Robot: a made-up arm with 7 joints.
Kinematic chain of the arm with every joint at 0, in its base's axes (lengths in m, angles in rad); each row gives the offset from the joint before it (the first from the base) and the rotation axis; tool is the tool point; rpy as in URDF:
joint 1: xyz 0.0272 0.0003 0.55 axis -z
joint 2: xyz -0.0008 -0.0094 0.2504 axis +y
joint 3: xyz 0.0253 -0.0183 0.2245 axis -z
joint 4: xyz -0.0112 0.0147 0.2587 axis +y
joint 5: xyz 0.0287 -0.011 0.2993 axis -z
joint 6: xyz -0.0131 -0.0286 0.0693 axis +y
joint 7: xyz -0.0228 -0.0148 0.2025 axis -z
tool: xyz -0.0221 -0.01 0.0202 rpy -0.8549 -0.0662 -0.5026
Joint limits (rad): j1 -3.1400..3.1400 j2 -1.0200..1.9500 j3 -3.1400..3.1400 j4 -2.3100..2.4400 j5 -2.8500..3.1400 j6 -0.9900..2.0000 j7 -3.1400..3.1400
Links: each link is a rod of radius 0.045 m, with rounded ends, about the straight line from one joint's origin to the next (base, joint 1, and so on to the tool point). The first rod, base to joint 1, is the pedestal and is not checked.
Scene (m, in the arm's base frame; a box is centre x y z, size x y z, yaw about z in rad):
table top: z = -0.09
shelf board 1: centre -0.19 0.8 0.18 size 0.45 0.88 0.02 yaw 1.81
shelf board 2: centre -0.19 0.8 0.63 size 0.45 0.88 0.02 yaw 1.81
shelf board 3: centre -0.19 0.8 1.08 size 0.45 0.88 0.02 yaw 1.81
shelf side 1: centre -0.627 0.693 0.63 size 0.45 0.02 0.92 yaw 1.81
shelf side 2: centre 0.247 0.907 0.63 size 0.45 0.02 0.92 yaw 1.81
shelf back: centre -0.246 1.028 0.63 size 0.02 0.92 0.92 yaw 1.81
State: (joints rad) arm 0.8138 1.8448 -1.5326 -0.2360 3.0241 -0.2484 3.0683
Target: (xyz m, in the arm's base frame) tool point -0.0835 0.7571 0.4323
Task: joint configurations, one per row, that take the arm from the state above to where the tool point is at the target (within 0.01 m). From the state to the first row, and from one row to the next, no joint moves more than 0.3 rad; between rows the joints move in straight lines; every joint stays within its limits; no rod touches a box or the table.
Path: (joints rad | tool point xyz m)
1: 0.5882 1.8399 -1.4228 0.0586 3.0434 -0.3720 3.0559 | 0.9353 -0.4608 0.5188
2: 0.3627 1.8351 -1.3129 0.3533 3.0627 -0.4956 3.0436 | 0.9828 -0.0476 0.4872
3: 0.1371 1.8302 -1.2031 0.6479 3.0820 -0.6192 3.0312 | 0.8282 0.3071 0.4467
4: -0.0884 1.8253 -1.0932 0.9425 3.1014 -0.7428 3.0188 | 0.5436 0.5113 0.4136
5: -0.3140 1.8205 -0.9834 1.2372 3.1207 -0.8664 3.0064 | 0.2350 0.5345 0.4047
6: -0.5396 1.8156 -0.8736 1.5318 3.1400 -0.9900 2.9941 | 0.0006 0.4122 0.4323
7: -0.6966 1.8604 -1.0203 1.3318 3.1391 -0.8579 3.0104 | -0.0282 0.5381 0.4214
8: -0.8536 1.9052 -1.1671 1.1317 3.1382 -0.7259 3.0267 | -0.0581 0.6554 0.4255
9: -1.0106 1.9500 -1.3138 0.9317 3.1373 -0.5938 3.0431 | -0.0835 0.7571 0.4323

